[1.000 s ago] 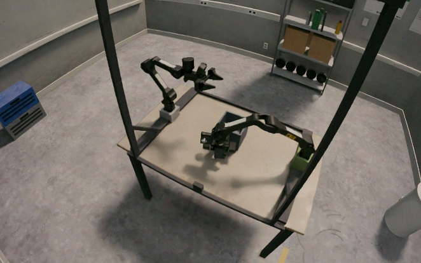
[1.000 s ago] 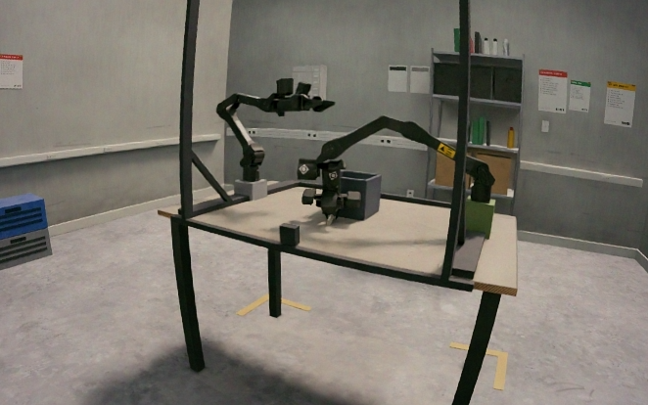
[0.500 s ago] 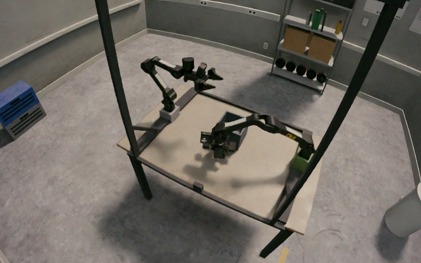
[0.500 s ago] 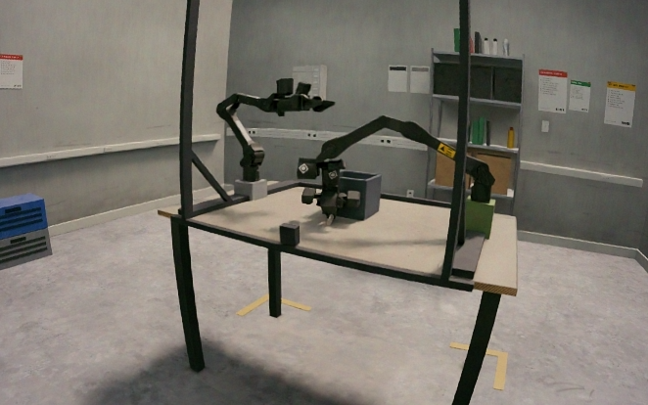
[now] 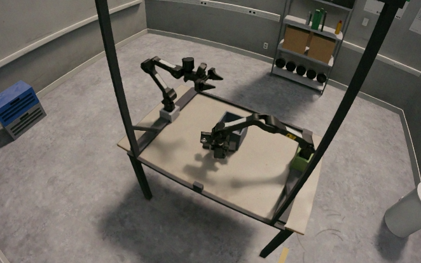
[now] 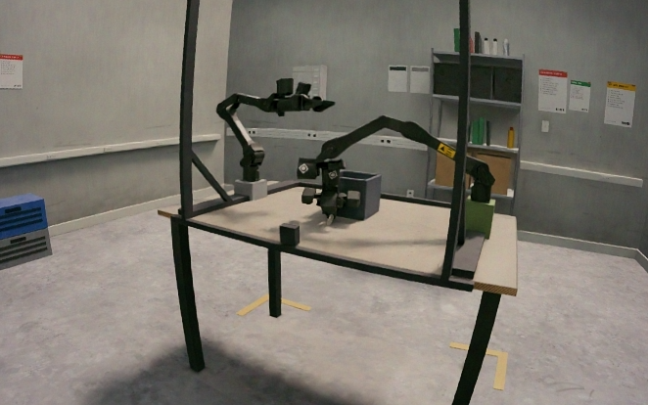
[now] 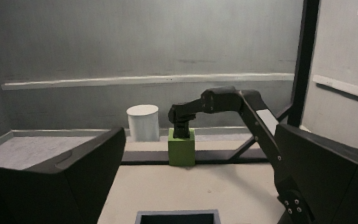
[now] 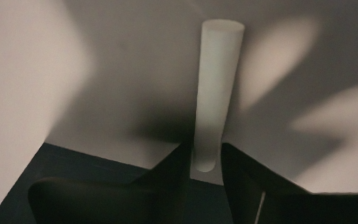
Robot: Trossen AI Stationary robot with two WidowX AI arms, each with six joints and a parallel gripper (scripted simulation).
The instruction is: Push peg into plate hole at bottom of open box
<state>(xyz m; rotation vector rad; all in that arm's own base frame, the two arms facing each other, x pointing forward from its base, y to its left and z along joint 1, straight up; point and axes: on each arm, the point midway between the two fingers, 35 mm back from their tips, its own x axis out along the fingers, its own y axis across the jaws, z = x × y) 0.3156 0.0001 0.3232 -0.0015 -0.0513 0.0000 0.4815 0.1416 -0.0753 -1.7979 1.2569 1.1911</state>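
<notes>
Right now the peg is 20 mm behind my right hand, 10 mm to the right of it and 30 mm below it.
</notes>
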